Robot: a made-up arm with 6 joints.
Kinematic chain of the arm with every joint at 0, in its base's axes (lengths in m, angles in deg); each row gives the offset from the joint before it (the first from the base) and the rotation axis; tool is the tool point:
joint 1: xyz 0 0 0.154 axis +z
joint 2: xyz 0 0.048 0 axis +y
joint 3: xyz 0 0 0.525 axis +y
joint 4: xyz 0 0 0.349 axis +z
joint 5: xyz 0 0 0 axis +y
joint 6: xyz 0 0 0.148 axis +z
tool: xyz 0 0 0
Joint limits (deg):
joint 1: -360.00..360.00
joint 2: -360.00..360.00
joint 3: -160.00..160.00
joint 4: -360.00..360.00
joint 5: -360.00..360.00
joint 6: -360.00..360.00
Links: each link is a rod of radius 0.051 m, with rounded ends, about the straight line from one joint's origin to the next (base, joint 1, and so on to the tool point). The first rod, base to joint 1, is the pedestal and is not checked.
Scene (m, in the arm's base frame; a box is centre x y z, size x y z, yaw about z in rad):
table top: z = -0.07
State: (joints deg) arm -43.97 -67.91 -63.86 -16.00 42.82 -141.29
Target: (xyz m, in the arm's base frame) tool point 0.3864 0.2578 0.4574
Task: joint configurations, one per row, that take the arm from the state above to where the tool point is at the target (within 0.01 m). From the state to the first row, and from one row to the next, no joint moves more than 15 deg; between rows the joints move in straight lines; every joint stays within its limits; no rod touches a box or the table.
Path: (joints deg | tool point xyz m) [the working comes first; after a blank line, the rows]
Joints at the target: -139.82 -5.04 -124.91 2.51 41.75 -141.29
Straight joint move there: clear.

1: -57.66 -58.93 -72.58 -13.36 42.67 -141.29 | -0.4376 0.7375 0.1946
2: -71.36 -49.95 -81.30 -10.71 42.51 -141.29 | -0.2314 0.7779 0.2636
3: -85.05 -40.97 -90.02 -8.07 42.36 -141.29 | -0.0313 0.7551 0.3243
4: -98.74 -31.99 -98.75 -5.42 42.21 -141.29 | 0.1430 0.6763 0.3750
5: -112.44 -23.01 -107.47 -2.78 42.05 -141.29 | 0.2760 0.5552 0.4146
6: -126.13 -14.02 -116.19 -0.13 41.90 -141.29 | 0.3580 0.4093 0.4424
7: -139.82 -5.04 -124.91 2.51 41.75 -141.29 | 0.3864 0.2578 0.4574

